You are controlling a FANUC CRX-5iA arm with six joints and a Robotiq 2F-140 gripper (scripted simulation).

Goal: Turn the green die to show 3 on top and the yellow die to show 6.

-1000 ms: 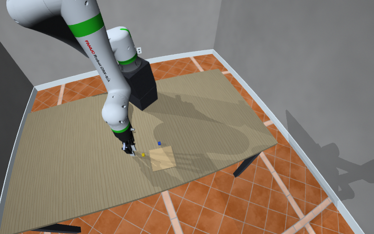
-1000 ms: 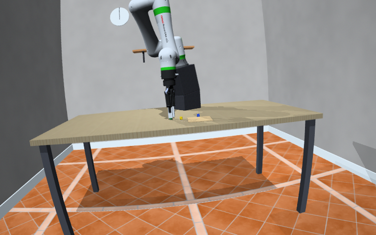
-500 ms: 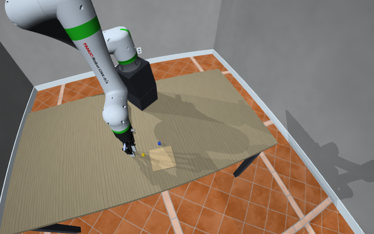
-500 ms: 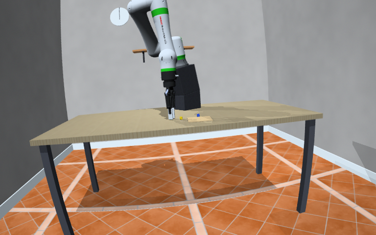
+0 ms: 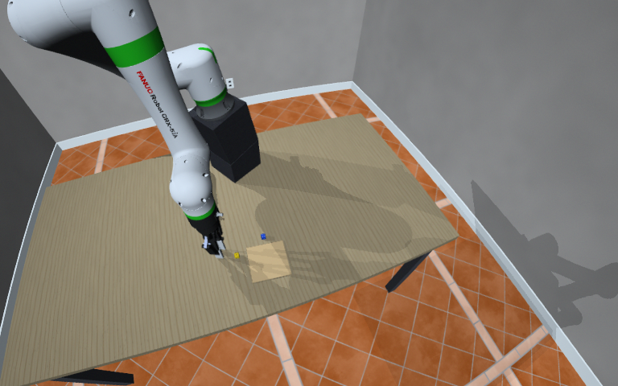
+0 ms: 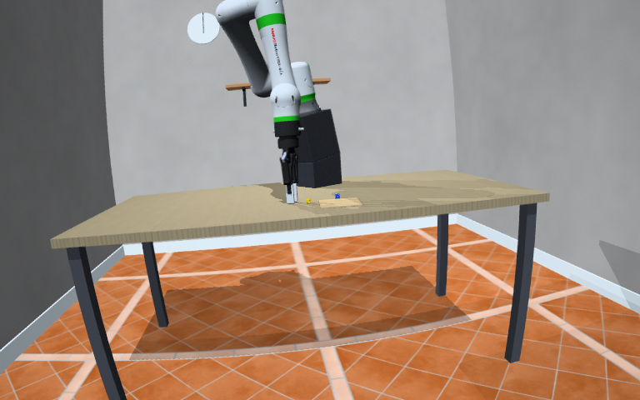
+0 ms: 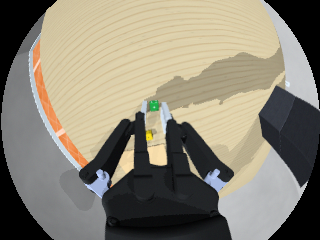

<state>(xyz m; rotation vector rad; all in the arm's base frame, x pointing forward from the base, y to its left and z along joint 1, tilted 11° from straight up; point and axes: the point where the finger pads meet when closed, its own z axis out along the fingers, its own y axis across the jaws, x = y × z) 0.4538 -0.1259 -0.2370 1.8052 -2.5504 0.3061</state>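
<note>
Now: the green die 30 mm below my hand and 10 mm to the right of it. From my hand the other things lie so: tan mat 160 mm to the left, 70 mm ahead, 30 mm below; then blue die 170 mm to the left, 30 mm below, 30 mm behind; then yellow die 60 mm to the left, 30 mm below, 30 mm ahead.
</note>
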